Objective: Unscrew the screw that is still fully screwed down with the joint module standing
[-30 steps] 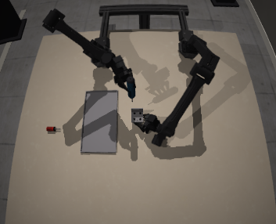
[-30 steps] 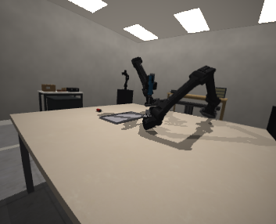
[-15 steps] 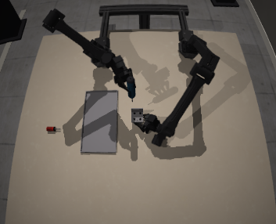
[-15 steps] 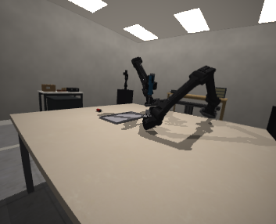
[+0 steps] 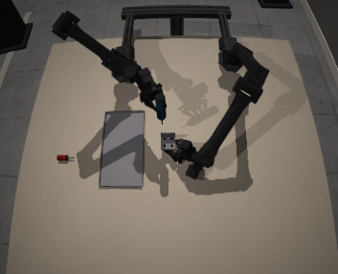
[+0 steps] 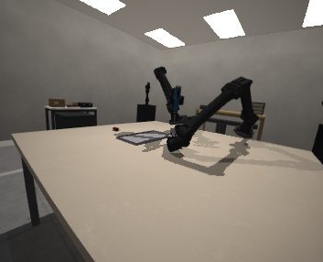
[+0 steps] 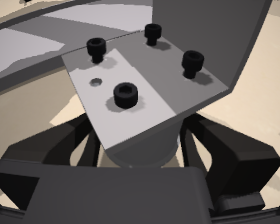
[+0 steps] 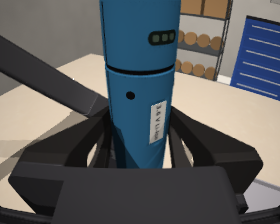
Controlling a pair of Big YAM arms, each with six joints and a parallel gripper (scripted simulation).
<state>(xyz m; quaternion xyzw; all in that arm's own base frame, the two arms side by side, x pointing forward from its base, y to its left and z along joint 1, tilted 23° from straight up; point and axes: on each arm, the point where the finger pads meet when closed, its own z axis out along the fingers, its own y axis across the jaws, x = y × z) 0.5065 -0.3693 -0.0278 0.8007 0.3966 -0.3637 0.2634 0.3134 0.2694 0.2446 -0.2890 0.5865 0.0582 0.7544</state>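
Now: the joint module 10 mm above my left hand. Also, from my left hand: grey bracket: 50 mm above; flat grey tray: 30 mm behind, 240 mm to the right, 20 mm below; red-handled tool: 550 mm to the right, 10 mm below.
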